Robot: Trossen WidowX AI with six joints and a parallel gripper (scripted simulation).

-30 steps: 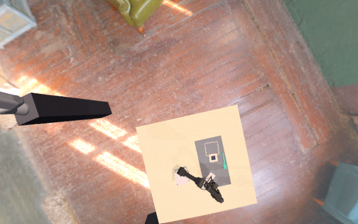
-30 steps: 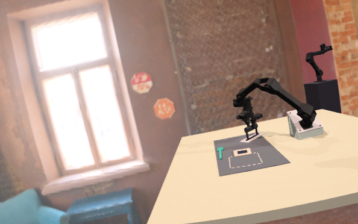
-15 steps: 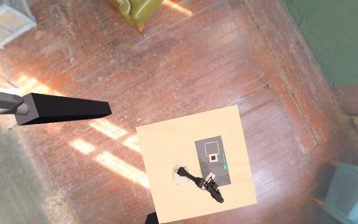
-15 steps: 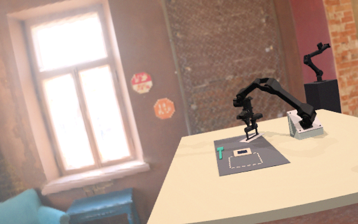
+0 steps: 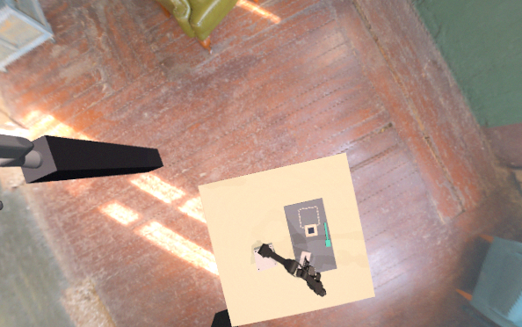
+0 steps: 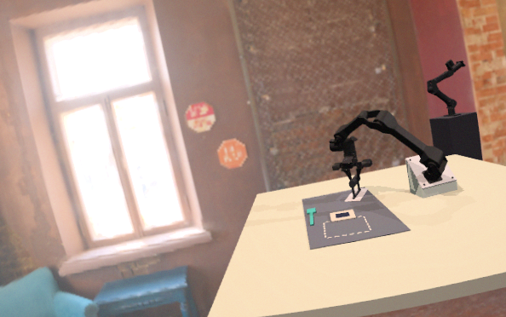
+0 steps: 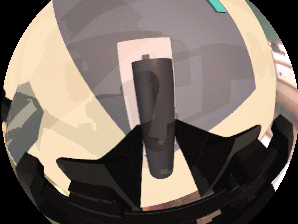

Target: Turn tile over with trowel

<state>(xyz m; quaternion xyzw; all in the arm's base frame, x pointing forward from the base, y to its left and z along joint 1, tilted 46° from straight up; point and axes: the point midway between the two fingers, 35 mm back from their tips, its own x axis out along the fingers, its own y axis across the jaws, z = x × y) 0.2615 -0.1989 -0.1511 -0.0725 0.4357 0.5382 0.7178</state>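
The trowel is 30 mm below my gripper tip, 20 mm to the left of it and 10 mm ahead of it. The rest, counted from my gripper tip: teal t-shaped piece (270 mm ahead, 150 mm to the left, 60 mm below); cream tile (250 mm to the left, 160 mm ahead, 60 mm below); grey mat (190 mm to the left, 130 mm ahead, 90 mm below).
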